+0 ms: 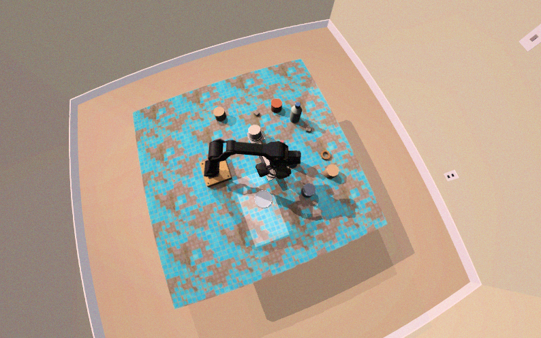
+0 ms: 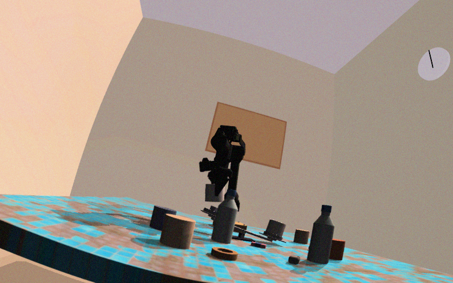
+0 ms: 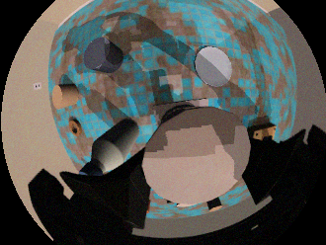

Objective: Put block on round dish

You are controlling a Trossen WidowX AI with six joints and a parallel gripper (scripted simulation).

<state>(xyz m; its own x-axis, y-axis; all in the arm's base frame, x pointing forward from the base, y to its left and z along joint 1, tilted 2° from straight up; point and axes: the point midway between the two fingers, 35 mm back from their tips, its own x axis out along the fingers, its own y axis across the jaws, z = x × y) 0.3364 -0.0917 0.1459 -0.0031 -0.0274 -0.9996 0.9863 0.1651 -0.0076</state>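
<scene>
Right now my gripper tip is 1 cm past the small grey block, 1 cm to the right of it and 6 cm above it. Round my gripper tip: round grey dish 9 cm behind, 12 cm to the right, 14 cm below; dark blue cylinder 15 cm ahead, 13 cm to the right, 11 cm below; small balance 2 cm behind, 14 cm to the left, 10 cm below.
</scene>
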